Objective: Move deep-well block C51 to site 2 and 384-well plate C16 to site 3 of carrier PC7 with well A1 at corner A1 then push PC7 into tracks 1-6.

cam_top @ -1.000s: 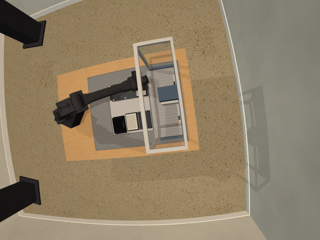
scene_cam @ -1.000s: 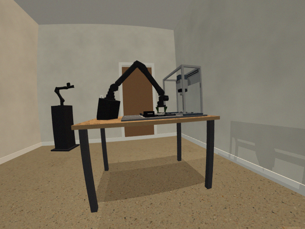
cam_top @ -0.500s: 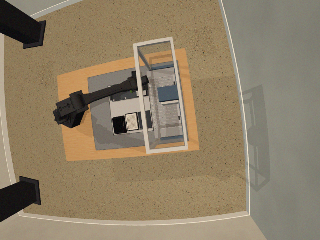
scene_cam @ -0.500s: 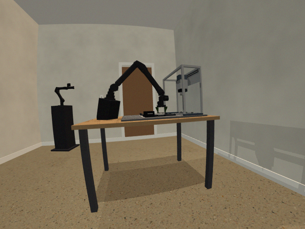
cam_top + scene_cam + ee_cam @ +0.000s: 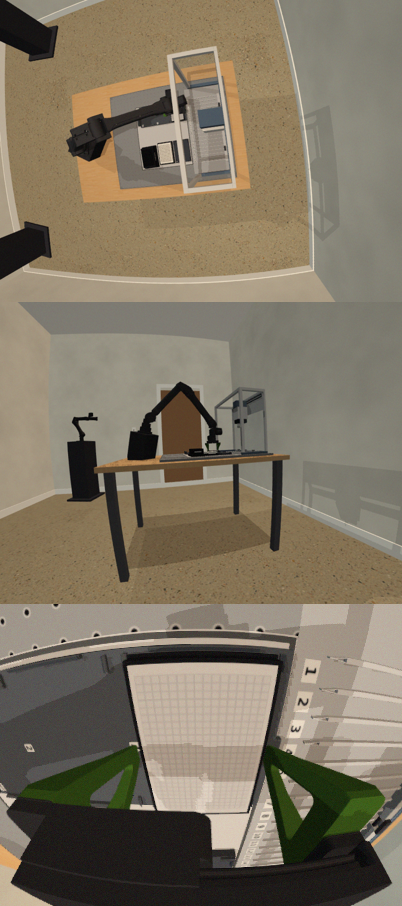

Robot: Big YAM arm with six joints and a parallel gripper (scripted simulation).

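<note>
Now: the black nest 17 cm behind my hand, 30 cm to the right of it and 2 cm below it. Also, from my hand: dark carrier PC7 (10 cm behind, 2 cm to the right, 1 cm below); nest S3 (4 cm ahead, 25 cm to the right, 2 cm below); white 96-well plate C15 (6 cm behind, 27 cm to the right, 1 cm below).
</note>
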